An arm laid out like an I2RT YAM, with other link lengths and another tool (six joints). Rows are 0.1 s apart.
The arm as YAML. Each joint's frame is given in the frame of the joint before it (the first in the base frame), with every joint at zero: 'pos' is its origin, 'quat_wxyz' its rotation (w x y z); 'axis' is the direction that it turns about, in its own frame. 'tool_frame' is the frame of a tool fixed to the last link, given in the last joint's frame.
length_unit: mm
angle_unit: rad
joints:
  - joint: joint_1
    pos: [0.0, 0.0, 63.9]
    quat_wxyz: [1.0, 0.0, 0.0, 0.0]
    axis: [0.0, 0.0, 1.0]
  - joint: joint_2
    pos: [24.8, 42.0, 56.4]
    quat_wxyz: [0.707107, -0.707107, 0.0, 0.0]
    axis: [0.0, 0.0, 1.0]
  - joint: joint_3
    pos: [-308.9, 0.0, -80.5]
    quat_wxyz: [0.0, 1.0, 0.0, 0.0]
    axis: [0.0, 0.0, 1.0]
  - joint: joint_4
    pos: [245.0, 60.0, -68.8]
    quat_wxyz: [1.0, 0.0, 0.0, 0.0]
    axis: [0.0, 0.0, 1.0]
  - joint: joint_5
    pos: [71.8, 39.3, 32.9]
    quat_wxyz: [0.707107, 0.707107, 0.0, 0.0]
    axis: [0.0, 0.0, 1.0]
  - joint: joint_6
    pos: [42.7, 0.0, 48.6]
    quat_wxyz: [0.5, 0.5, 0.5, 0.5]
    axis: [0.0, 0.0, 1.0]
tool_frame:
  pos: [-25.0, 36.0, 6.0]
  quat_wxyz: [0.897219, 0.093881, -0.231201, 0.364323]
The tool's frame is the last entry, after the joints.
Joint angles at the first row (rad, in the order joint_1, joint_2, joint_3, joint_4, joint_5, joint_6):
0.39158, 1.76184, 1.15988, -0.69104, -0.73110, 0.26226
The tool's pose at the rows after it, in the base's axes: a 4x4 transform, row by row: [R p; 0 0 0 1], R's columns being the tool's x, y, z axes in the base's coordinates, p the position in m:
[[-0.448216, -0.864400, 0.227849, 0.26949], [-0.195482, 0.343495, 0.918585, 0.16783], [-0.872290, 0.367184, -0.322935, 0.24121], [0, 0, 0, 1]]
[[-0.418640, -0.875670, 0.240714, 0.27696], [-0.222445, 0.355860, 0.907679, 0.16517], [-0.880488, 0.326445, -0.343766, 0.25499], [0, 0, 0, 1]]
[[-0.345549, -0.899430, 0.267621, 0.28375], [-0.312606, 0.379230, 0.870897, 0.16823], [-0.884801, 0.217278, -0.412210, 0.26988], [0, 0, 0, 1]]
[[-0.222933, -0.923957, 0.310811, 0.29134], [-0.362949, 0.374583, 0.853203, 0.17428], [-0.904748, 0.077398, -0.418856, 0.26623], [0, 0, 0, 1]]
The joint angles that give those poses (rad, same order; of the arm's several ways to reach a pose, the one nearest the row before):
0.38358, 1.76146, 1.16141, -0.63001, -0.72690, 0.26227
0.37099, 1.76107, 1.23043, -0.70020, -0.69104, 0.23022
0.38281, 1.76109, 1.32126, -0.77765, -0.57279, 0.18711
0.40152, 1.76146, 1.32850, -0.70174, -0.48008, 0.14898

